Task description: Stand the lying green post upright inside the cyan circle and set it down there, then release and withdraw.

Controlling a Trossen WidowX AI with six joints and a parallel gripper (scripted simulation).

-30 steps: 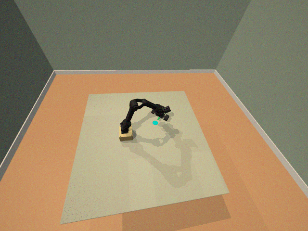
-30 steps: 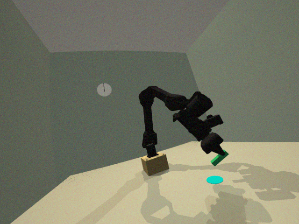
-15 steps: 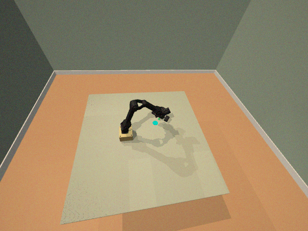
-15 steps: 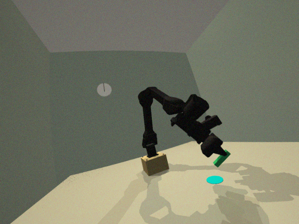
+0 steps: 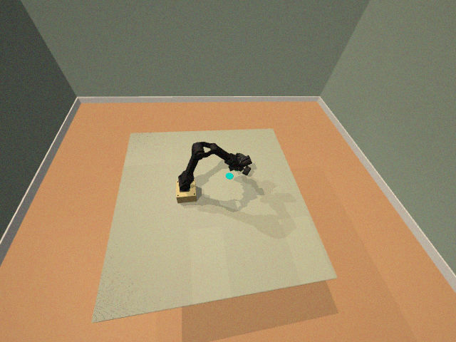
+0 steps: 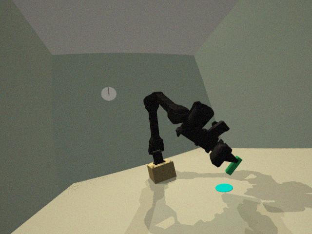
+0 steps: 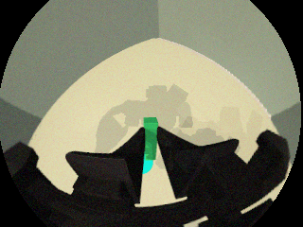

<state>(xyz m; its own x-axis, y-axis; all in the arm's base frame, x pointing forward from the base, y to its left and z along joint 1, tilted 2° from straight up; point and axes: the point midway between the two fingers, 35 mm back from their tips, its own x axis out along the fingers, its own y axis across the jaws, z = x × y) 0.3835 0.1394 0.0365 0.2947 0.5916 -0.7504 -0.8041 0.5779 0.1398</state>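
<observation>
My gripper tip is now 100 mm above the cyan circle, 60 mm past it and 30 mm to the left of it. From my gripper tip the other things lie so: green post: 10 mm to the right, 10 mm below, 10 mm behind.
</observation>
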